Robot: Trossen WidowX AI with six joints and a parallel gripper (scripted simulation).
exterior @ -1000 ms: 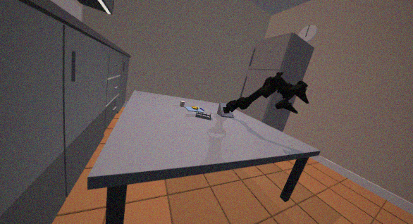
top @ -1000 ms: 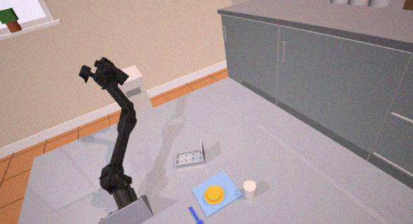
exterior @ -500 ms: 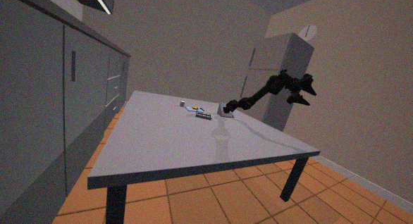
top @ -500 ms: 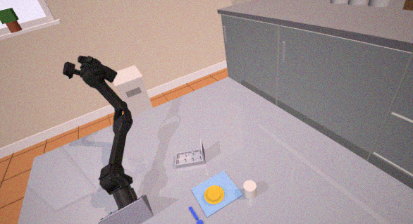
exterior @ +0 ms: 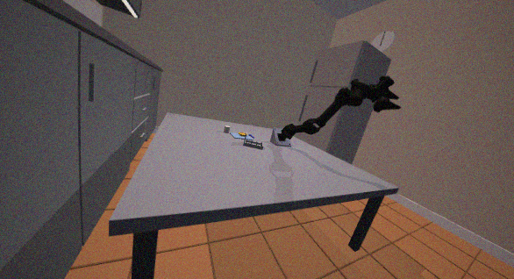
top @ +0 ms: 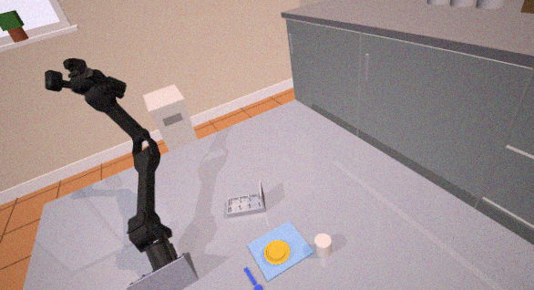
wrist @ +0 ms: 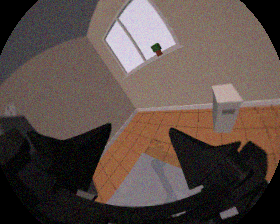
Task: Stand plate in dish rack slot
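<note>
Now: the yellow plate 760 mm to the right of my gripper tip, 420 mm below it and 360 mm ahead of it. The rest, counted from my gripper tip: blue utensil: 790 mm to the right, 430 mm below, 260 mm ahead; white cup: 830 mm to the right, 470 mm ahead, 410 mm below; grey dish rack: 540 mm to the right, 410 mm below, 370 mm ahead.
</note>
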